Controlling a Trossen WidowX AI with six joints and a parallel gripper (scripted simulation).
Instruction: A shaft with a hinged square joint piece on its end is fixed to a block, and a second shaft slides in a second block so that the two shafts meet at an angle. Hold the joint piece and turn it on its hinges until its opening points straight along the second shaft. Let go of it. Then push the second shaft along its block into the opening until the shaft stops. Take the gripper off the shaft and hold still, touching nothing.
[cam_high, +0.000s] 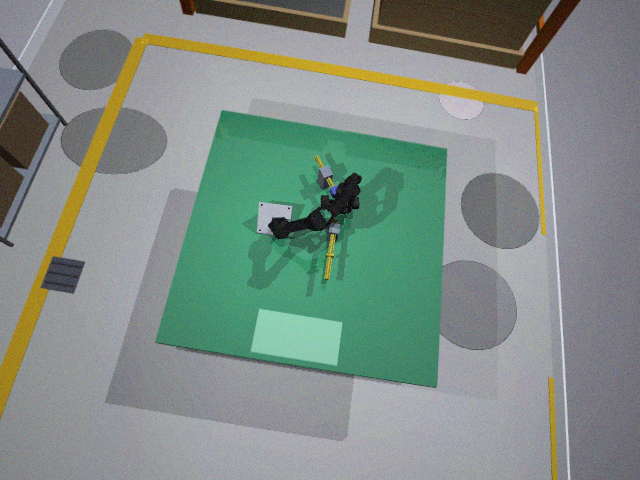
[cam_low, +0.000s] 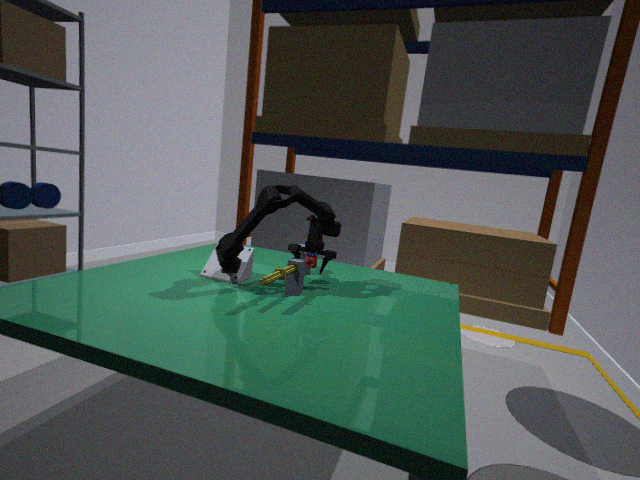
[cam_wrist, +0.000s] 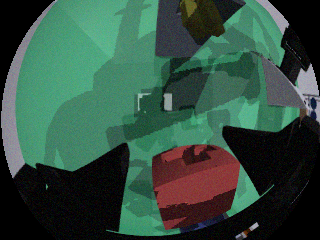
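Now: gripper tip 40 mm below the red square joint piece and 20 mm to the right of it.
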